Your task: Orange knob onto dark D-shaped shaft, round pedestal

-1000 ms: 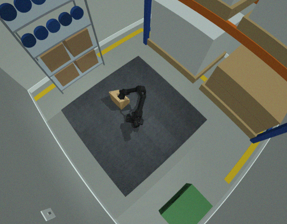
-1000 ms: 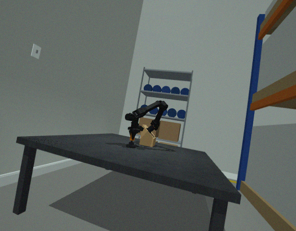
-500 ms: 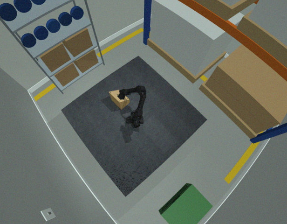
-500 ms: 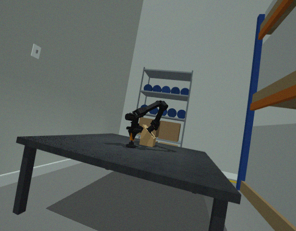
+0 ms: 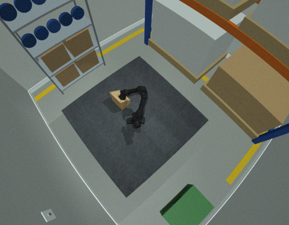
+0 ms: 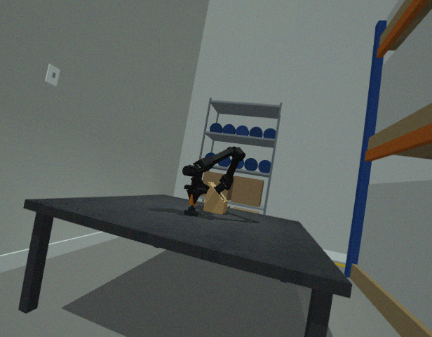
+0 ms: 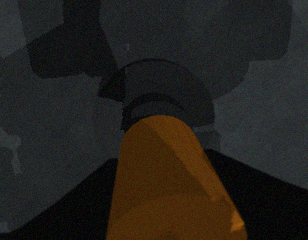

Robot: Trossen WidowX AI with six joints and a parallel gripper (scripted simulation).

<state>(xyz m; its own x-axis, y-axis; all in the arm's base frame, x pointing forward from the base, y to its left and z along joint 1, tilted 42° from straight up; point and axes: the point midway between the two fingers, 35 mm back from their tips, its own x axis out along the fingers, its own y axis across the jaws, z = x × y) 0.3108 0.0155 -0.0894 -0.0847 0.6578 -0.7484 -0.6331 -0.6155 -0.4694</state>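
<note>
Now: gripper tip 20 mm below the orange knob. The rest, counted from my gripper tip: dark round pedestal (40 mm below).
</note>
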